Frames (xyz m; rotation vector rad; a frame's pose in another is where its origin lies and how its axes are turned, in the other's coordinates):
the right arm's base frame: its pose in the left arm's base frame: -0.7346 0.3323 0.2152 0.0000 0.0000 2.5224
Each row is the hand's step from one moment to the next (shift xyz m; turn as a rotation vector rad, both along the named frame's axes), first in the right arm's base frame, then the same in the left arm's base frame.
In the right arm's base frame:
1: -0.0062 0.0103 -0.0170 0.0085 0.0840 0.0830
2: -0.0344 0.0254 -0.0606 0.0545 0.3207 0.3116
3: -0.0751 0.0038 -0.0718 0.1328 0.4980 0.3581
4: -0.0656 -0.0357 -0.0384 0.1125 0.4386 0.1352
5: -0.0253 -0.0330 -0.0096 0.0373 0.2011 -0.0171
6: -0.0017 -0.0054 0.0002 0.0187 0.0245 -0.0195
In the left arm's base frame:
1: -0.0009 -0.0120 -0.0170 -0.0557 -0.0635 0.0830
2: 0.0133 -0.0406 -0.0606 -0.2305 -0.2295 0.3116
3: 0.0590 -0.0467 -0.0718 -0.3972 -0.3285 0.3581
4: 0.0741 -0.0090 -0.0384 -0.3462 -0.2919 0.1352
5: 0.0398 0.0122 -0.0096 -0.1471 -0.1421 -0.0171
6: 0.0045 0.0034 0.0002 -0.0294 -0.0091 -0.0195

